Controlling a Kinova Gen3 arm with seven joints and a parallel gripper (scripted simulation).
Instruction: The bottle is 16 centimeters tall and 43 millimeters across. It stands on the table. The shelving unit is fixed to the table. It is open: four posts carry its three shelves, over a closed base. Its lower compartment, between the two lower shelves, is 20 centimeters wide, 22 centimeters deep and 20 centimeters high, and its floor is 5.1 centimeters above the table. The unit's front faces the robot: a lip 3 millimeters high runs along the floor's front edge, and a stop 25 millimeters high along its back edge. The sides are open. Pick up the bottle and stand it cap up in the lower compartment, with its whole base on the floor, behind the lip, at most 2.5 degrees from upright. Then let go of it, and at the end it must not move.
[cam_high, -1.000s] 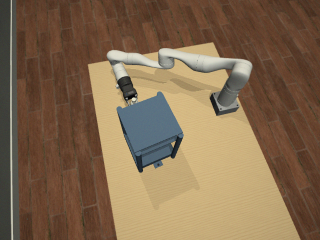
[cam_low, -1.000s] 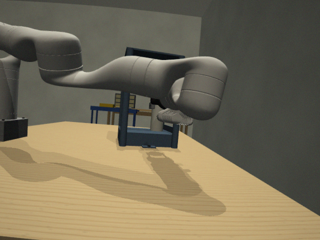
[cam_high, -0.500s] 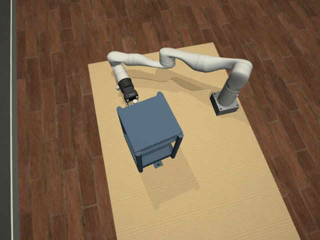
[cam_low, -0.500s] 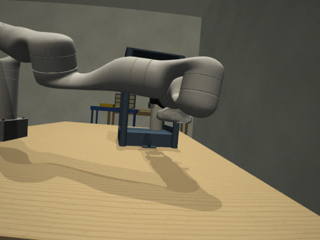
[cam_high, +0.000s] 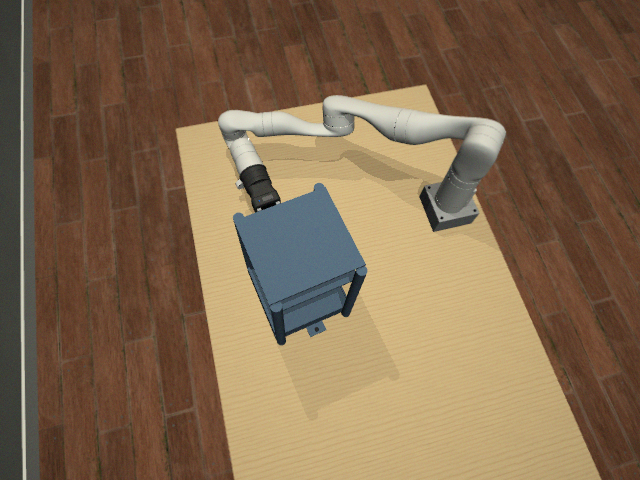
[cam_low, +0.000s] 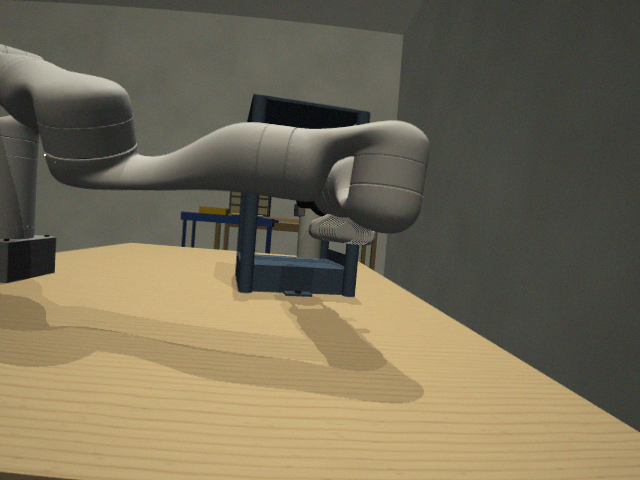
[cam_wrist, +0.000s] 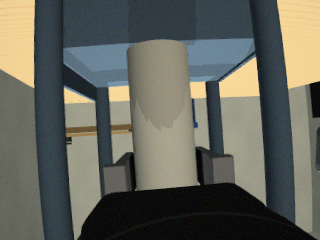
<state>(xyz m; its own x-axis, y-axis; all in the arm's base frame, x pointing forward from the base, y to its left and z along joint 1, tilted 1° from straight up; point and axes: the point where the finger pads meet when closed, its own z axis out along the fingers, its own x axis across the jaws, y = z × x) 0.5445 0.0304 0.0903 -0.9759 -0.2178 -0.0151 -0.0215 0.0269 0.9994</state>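
Now: the blue shelving unit 4 cm behind my hand, 15 cm to the left of it and 2 cm above it. The rest, counted from my hand: pale bottle: 2 cm above.
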